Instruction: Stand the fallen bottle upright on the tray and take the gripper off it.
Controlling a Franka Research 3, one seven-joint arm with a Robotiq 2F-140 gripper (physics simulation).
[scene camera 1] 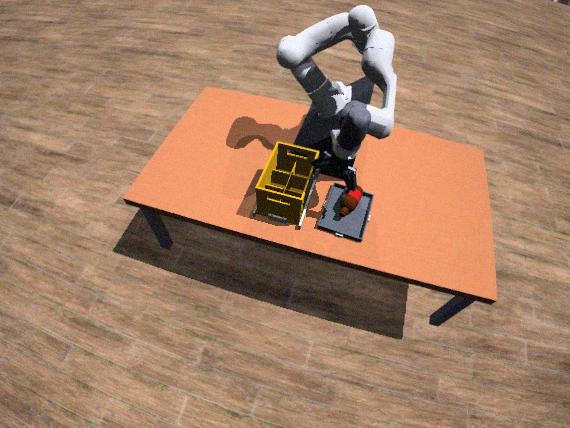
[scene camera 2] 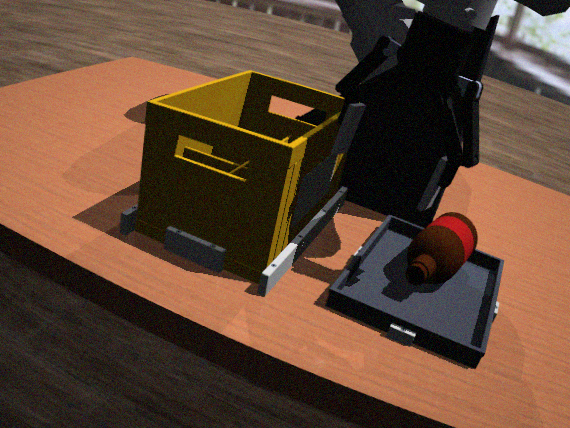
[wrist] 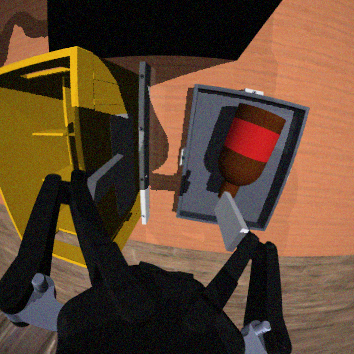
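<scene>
The brown bottle with a red band (scene camera 1: 350,201) (scene camera 2: 442,247) (wrist: 252,145) lies on its side in the grey tray (scene camera 1: 340,234) (scene camera 2: 362,312) (wrist: 200,200). Its neck points toward the table's front edge and its base is near the tray's back rim. My gripper (scene camera 1: 334,176) (scene camera 2: 389,165) (wrist: 171,184) is open with nothing between its fingers. One finger is over the gap by the crate; the other is near the tray's back side. In the wrist view that finger covers the tip of the bottle's neck. Whether it touches the bottle cannot be told.
A tall yellow crate (scene camera 1: 280,210) (scene camera 2: 215,210) (wrist: 30,120) with inner dividers stands left of the tray, close beside my gripper's left finger. Grey and white rails (scene camera 2: 320,220) (wrist: 144,125) run along its base. The table's front edge (scene camera 2: 200,335) lies in front of both.
</scene>
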